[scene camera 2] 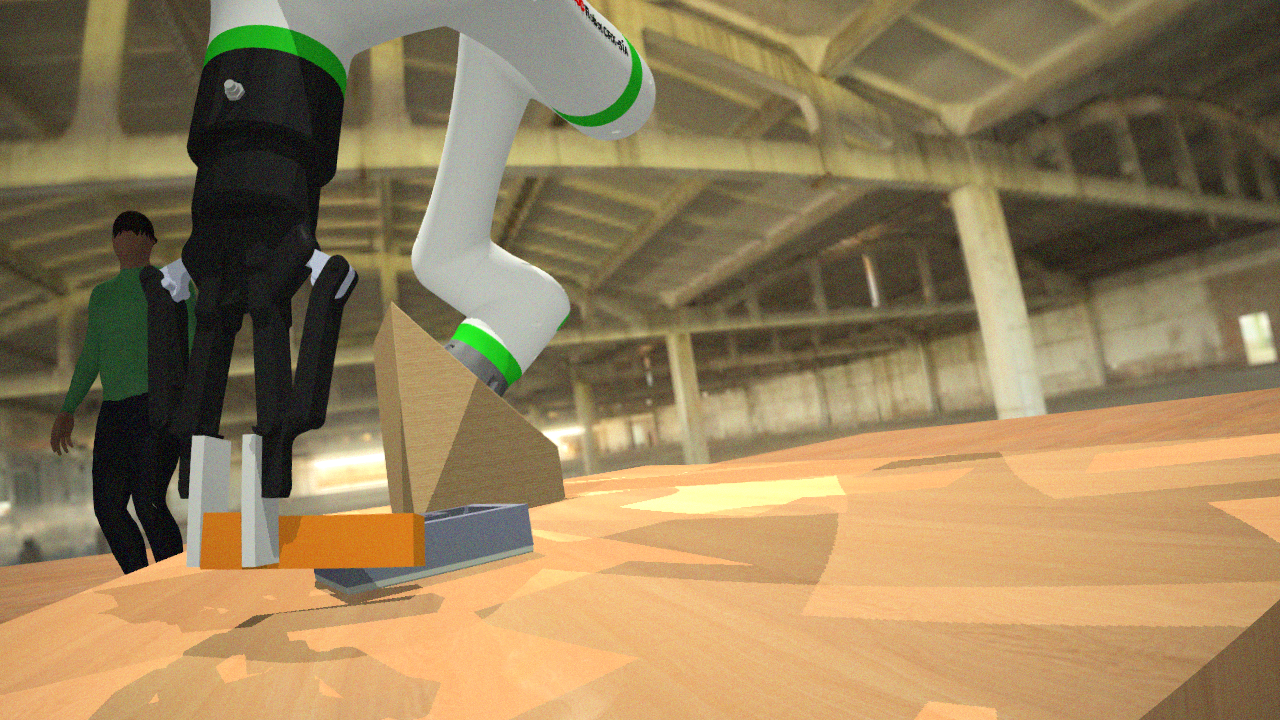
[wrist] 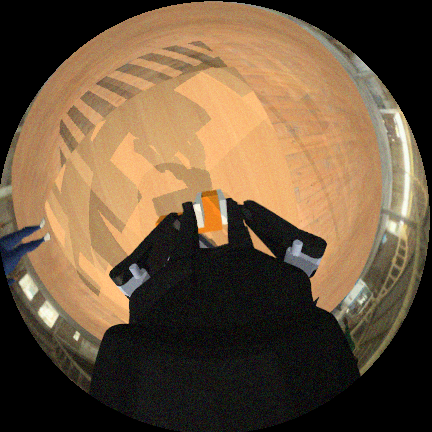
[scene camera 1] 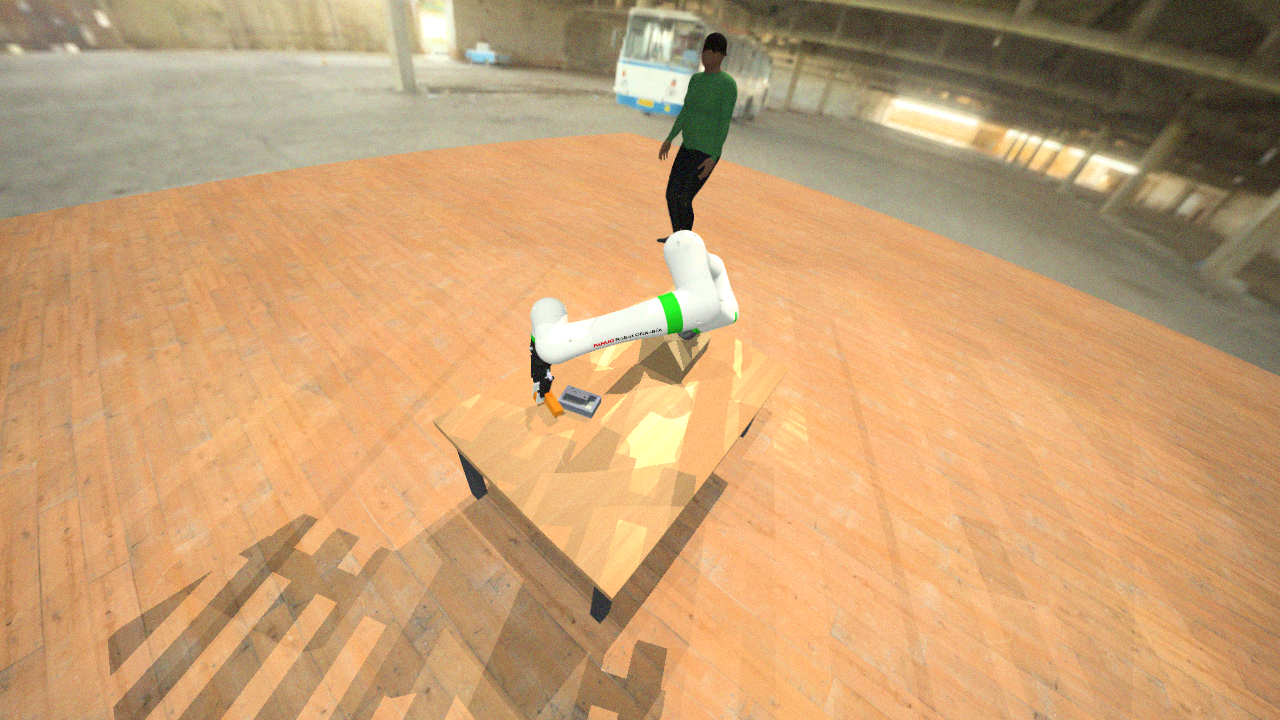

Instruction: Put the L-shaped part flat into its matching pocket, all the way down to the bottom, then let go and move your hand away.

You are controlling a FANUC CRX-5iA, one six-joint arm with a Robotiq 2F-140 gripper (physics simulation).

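Pixels of known places: gripper, fingertip midpoint: [scene camera 2: 234, 565] [wrist: 209, 198] [scene camera 1: 538, 398]; arm's base, origin of the base link: [scene camera 2: 455, 392].
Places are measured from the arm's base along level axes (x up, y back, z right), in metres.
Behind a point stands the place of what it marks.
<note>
The orange L-shaped part [scene camera 1: 554, 407] @[y -0.635, x -0.130, z 0.064 m] [scene camera 2: 349, 540] @[y -0.639, x -0.142, z 0.083 m] [wrist: 212, 221] @[y -0.614, x -0.124, z 0.138 m] is between the two pale fingertips of my gripper [scene camera 1: 540, 399] @[y -0.646, x -0.146, z 0.147 m] [scene camera 2: 225, 537] @[y -0.646, x -0.146, z 0.147 m] [wrist: 209, 198] @[y -0.646, x -0.146, z 0.147 m], which is shut on it. The part looks roughly level and is held a little above the table, with shadows below it in scene camera 2. A length of it sticks out toward the grey-blue pocket block [scene camera 1: 573, 409] @[y -0.571, x -0.162, z 0.035 m] [scene camera 2: 483, 536] @[y -0.558, x -0.161, z 0.005 m]. The block lies on the table right beside the part and is partly hidden behind it in scene camera 2. The pocket's inside is hard to make out.
A wooden wedge [scene camera 2: 483, 447] @[y -0.159, x -0.093, z -0.025 m] carries the arm's base on the table [scene camera 1: 626, 501] @[y -0.681, x -0.180, z -0.346 m] [scene camera 2: 716, 644] @[y -0.816, x -0.180, z -0.057 m], behind the pocket block. A person in green [scene camera 1: 707, 116] [scene camera 2: 123, 340] stands on the floor beyond the table. Blue-clad legs [wrist: 17, 242] show at the left of the wrist view.
</note>
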